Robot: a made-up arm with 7 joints.
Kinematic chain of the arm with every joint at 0, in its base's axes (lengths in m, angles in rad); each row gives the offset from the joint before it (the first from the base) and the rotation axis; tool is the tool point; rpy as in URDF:
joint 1: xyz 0 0 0.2 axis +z
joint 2: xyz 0 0 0 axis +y
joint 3: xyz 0 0 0.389 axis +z
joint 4: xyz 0.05 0 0 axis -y
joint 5: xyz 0.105 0 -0.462 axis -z
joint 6: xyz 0 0 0 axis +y
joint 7: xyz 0.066 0 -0.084 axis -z
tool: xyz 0 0 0 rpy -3.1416 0 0
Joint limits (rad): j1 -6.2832..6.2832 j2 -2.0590..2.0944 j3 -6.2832..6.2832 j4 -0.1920..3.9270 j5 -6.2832..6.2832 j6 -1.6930..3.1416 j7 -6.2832..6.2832
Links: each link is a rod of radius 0.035 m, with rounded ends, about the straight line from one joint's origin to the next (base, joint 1, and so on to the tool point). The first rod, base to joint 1, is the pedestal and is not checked.
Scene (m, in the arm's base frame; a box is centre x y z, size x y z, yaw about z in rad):
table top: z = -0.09
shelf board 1: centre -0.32 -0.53 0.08 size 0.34 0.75 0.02 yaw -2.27
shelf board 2: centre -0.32 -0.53 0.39 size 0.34 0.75 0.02 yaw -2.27
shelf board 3: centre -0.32 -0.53 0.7 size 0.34 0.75 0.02 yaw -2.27
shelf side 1: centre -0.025 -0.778 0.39 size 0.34 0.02 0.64 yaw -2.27
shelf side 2: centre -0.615 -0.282 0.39 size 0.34 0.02 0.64 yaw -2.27
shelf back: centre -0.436 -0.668 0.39 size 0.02 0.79 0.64 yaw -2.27
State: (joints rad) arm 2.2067 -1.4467 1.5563 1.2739 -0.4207 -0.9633 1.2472
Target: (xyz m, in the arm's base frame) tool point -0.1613 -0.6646 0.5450
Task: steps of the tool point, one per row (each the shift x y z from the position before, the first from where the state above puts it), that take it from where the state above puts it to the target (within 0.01 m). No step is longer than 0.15 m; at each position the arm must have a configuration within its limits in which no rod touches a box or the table.
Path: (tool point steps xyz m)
1: 0.0820 0.0633 0.0035
2: 0.0671 0.0799 0.0003
3: 0.0491 0.0925 -0.0038
4: -0.0041 -0.0116 0.1097
5: 0.0087 0.0153 0.1112
6: 0.0248 0.0405 0.1039
7: -0.0636 -0.1091 0.0007
8: -0.0761 -0.0874 -0.0045
9: -0.0776 -0.0618 0.0038

